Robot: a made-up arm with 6 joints. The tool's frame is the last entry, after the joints. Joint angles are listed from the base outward. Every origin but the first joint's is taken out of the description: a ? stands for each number. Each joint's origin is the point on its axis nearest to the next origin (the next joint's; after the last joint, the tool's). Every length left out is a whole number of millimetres.
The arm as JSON. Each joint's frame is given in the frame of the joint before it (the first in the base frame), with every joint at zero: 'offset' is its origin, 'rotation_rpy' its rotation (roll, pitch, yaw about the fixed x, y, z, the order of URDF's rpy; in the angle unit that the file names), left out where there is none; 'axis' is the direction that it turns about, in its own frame. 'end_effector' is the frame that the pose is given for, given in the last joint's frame.
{
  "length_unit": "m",
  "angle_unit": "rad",
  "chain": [
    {
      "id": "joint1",
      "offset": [
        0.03,
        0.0,
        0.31
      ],
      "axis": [
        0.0,
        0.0,
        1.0
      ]
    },
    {
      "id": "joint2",
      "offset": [
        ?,
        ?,
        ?
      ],
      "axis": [
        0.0,
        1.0,
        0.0
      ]
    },
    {
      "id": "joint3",
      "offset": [
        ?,
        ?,
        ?
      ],
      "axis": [
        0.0,
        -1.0,
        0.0
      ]
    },
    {
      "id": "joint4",
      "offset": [
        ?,
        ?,
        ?
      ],
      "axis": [
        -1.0,
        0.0,
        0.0
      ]
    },
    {
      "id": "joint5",
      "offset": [
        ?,
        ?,
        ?
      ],
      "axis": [
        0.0,
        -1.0,
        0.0
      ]
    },
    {
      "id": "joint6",
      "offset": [
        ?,
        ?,
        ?
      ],
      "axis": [
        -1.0,
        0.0,
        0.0
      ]
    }
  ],
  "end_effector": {
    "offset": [
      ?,
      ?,
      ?
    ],
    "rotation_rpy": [
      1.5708,
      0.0,
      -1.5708
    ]
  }
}
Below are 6 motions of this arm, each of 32 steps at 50 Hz.
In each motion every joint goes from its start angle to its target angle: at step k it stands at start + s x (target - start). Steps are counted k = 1, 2, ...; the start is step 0. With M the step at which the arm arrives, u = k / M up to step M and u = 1 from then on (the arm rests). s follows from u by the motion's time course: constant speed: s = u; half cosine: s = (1 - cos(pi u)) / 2; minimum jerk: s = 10 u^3 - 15 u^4 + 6 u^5.
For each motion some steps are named. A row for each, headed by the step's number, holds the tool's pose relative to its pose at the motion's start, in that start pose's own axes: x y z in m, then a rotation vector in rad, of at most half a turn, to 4 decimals.
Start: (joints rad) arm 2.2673 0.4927 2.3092 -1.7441 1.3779 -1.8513
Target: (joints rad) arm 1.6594 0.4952 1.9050 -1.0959 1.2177 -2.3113
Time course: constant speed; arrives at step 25
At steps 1, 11, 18, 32:
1: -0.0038 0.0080 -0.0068 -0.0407 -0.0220 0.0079
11: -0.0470 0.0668 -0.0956 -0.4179 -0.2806 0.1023
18: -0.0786 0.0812 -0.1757 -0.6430 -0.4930 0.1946
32: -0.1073 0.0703 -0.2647 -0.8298 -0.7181 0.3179

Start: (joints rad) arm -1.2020 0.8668 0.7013 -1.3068 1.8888 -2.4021
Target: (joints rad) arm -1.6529 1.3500 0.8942 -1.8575 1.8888 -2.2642
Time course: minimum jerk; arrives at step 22
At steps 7, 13, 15, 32:
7: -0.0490 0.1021 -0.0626 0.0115 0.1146 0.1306
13: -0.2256 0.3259 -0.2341 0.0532 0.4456 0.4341
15: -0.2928 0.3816 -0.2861 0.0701 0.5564 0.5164
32: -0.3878 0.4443 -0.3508 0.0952 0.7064 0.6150

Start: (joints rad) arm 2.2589 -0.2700 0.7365 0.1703 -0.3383 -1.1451
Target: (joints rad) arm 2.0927 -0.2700 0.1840 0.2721 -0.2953 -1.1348
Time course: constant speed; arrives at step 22
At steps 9, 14, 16, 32:
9: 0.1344 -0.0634 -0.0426 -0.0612 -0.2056 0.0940
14: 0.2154 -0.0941 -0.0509 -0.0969 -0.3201 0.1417
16: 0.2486 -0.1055 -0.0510 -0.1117 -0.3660 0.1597
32: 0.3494 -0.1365 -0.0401 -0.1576 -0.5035 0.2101

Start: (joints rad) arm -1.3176 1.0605 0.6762 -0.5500 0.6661 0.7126
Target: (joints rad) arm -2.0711 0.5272 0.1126 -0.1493 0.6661 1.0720
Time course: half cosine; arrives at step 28
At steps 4, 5, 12, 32:
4: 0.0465 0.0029 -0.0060 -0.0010 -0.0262 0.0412
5: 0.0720 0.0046 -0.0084 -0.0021 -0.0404 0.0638
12: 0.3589 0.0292 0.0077 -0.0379 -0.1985 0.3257
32: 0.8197 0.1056 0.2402 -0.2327 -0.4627 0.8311

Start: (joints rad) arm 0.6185 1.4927 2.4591 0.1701 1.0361 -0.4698
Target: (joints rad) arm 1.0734 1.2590 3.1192 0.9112 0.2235 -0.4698
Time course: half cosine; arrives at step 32
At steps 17, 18, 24, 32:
17: -0.2045 0.2011 -0.3174 0.0135 0.0649 0.1792
18: -0.2176 0.2274 -0.3368 0.0183 0.0537 0.2029
24: -0.2717 0.3788 -0.4122 0.0480 -0.0573 0.3320
32: -0.2912 0.4708 -0.4342 0.0651 -0.1603 0.4014

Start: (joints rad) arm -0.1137 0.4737 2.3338 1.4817 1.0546 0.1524
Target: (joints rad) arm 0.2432 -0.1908 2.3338 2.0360 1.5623 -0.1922
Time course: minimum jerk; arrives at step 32
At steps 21, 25, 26, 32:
21: 0.5429 -0.1276 0.0631 0.1751 0.0143 0.2541
25: 0.6427 -0.1363 0.1202 0.1658 0.0524 0.2875
26: 0.6583 -0.1370 0.1306 0.1628 0.0593 0.2920
32: 0.6888 -0.1380 0.1521 0.1559 0.0735 0.2999

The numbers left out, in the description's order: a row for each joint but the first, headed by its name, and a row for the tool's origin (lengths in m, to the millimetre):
joint2: 0.03 -0.05 0.0
joint3: 0.02 0.0 0.54
joint4: 0.72 0.0 0.03
joint5: 0.0 -0.05 0.03
joint6: 0.0 0.0 -0.01
tool: 0.0 -0.01 0.01

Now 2 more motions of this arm.
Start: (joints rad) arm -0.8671 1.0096 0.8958 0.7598 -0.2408 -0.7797
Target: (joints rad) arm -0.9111 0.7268 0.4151 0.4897 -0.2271 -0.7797
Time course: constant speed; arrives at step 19
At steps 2, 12, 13, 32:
2: 0.0086 -0.0043 0.0065 -0.0243 0.0004 -0.0256
12: 0.0517 -0.0336 0.0493 -0.1432 -0.0063 -0.1571
13: 0.0560 -0.0372 0.0546 -0.1548 -0.0077 -0.1705
32: 0.0813 -0.0617 0.0894 -0.2236 -0.0195 -0.2521

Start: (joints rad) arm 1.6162 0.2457 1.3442 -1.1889 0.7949 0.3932
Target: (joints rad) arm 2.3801 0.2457 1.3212 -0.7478 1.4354 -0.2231
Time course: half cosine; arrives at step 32
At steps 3, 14, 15, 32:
3: -0.0039 -0.0051 0.0053 0.0054 -0.0044 -0.0185
14: -0.0873 -0.0785 0.1013 0.1124 -0.0758 -0.3499
15: -0.0996 -0.0854 0.1137 0.1277 -0.0841 -0.3925
32: -0.2596 -0.1200 0.2488 0.3326 -0.1691 -0.8770

